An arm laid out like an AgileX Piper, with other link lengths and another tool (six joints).
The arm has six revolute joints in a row. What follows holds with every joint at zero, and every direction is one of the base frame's.
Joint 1 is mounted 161.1 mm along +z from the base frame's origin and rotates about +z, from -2.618 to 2.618 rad.
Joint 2 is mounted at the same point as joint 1 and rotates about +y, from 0 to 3.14 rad.
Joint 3 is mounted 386.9 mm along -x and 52.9 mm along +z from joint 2 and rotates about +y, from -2.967 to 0 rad.
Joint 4 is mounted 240.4 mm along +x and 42.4 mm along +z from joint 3 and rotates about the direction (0.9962, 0, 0.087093), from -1.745 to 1.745 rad.
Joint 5 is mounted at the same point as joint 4 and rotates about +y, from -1.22 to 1.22 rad.
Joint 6 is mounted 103.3 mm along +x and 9 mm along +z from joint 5 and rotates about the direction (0.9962, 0, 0.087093), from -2.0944 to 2.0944 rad.
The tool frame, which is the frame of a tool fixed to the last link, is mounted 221.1 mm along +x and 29 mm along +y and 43.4 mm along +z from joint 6; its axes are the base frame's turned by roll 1.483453, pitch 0.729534 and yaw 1.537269 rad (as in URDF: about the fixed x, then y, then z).
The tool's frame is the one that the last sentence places.
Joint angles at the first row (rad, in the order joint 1, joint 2, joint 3, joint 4, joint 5, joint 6):
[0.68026 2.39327 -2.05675 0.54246 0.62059 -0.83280]
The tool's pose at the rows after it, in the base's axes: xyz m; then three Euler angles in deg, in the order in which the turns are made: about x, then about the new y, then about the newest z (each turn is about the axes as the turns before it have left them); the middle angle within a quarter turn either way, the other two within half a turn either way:
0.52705 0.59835 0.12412 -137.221 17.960 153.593
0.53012 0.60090 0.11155 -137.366 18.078 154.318
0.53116 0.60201 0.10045 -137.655 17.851 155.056
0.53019 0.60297 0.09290 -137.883 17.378 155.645
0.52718 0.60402 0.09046 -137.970 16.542 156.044
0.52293 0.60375 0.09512 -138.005 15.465 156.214
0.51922 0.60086 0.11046 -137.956 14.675 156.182
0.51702 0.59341 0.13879 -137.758 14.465 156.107
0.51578 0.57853 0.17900 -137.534 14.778 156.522
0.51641 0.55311 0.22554 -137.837 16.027 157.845
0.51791 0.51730 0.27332 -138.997 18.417 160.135
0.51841 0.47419 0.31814 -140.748 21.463 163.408
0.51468 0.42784 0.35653 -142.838 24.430 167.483
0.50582 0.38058 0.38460 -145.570 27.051 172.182
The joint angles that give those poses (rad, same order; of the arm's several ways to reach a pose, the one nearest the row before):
[0.68596 2.41959 -2.05685 0.55066 0.58773 -0.83344]
[0.68808 2.44128 -2.05684 0.55982 0.56744 -0.83415]
[0.68861 2.45852 -2.05683 0.56834 0.55825 -0.83469]
[0.68893 2.47023 -2.05887 0.57595 0.55905 -0.83462]
[0.68812 2.47630 -2.06826 0.58227 0.57612 -0.83286]
[0.68478 2.47333 -2.08583 0.58132 0.61236 -0.82507]
[0.67891 2.45485 -2.10796 0.56745 0.66164 -0.80504]
[0.66852 2.41631 -2.13167 0.54313 0.72164 -0.77298]
[0.65030 2.35711 -2.15482 0.51346 0.79525 -0.72740]
[0.62392 2.28012 -2.17214 0.47026 0.87493 -0.66259]
[0.59258 2.19000 -2.18109 0.40960 0.95413 -0.58125]
[0.55647 2.09559 -2.18207 0.34625 1.02993 -0.49736]
[0.51680 2.00039 -2.16789 0.29289 1.09804 -0.42196]
[0.47759 1.90429 -2.12817 0.24369 1.15162 -0.35571]

